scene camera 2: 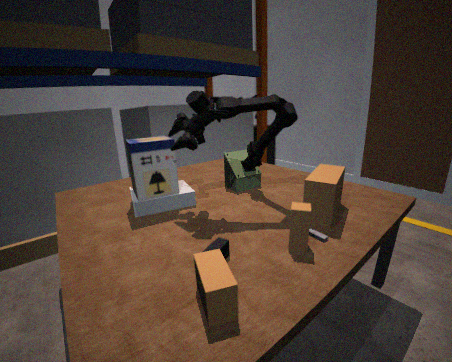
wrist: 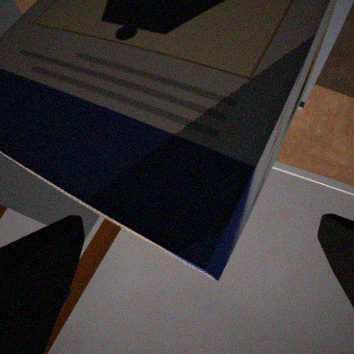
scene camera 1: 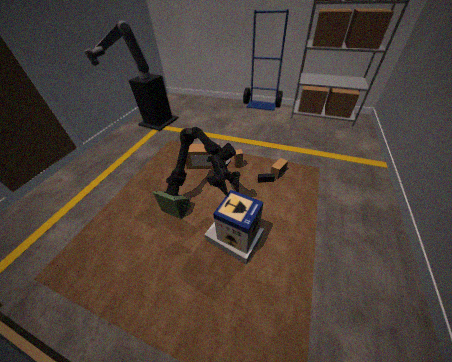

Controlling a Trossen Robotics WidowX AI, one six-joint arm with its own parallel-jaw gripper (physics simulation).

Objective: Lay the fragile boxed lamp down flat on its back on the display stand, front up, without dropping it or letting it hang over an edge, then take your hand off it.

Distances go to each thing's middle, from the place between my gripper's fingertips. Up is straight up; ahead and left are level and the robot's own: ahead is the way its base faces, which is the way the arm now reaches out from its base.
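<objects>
Stand point(scene camera 2: 186, 197): 70 mm to the right of my hand, 40 mm ahead of it and 240 mm below it.
</objects>
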